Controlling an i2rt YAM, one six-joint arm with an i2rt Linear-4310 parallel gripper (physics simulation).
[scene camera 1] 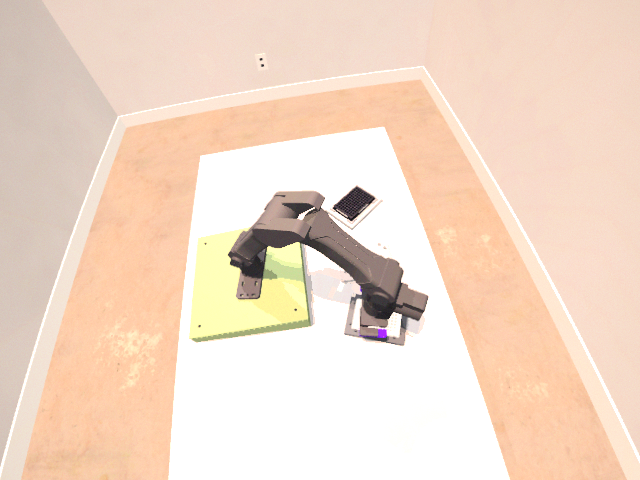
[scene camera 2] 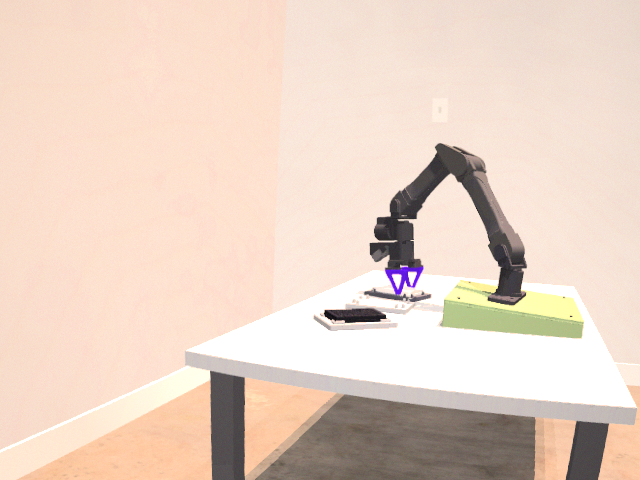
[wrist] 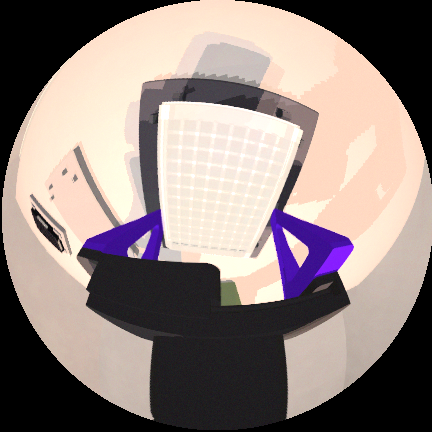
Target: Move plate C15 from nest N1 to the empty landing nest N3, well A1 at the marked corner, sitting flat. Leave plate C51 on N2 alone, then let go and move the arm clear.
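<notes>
A white well plate [scene camera 1: 393, 326] [scene camera 2: 386, 290] [wrist: 225, 175] lies in a dark nest [scene camera 1: 349, 326] [scene camera 2: 379, 296] [wrist: 149, 150]. My gripper [scene camera 1: 372, 312] [scene camera 2: 404, 289] [wrist: 217, 214] is open, pointing down low over this plate, with one purple fingertip by each long side in the wrist view. Whether the tips touch it cannot be told. An empty pale nest with small posts [scene camera 2: 382, 305] [wrist: 70, 185] is beside the dark nest, mostly hidden by the arm in scene camera 1. A black plate [scene camera 1: 354, 203] [scene camera 2: 354, 314] [wrist: 47, 227] lies on another white nest [scene camera 1: 364, 212] [scene camera 2: 356, 326]. Labels and the marked corner are unreadable.
The arm stands on a green-yellow block [scene camera 1: 222, 299] [scene camera 2: 511, 322] [wrist: 230, 292] and reaches over the white table [scene camera 1: 320, 413] [scene camera 2: 413, 366]. Its forearm passes above the empty nest in scene camera 1. Walls surround the table at a distance.
</notes>
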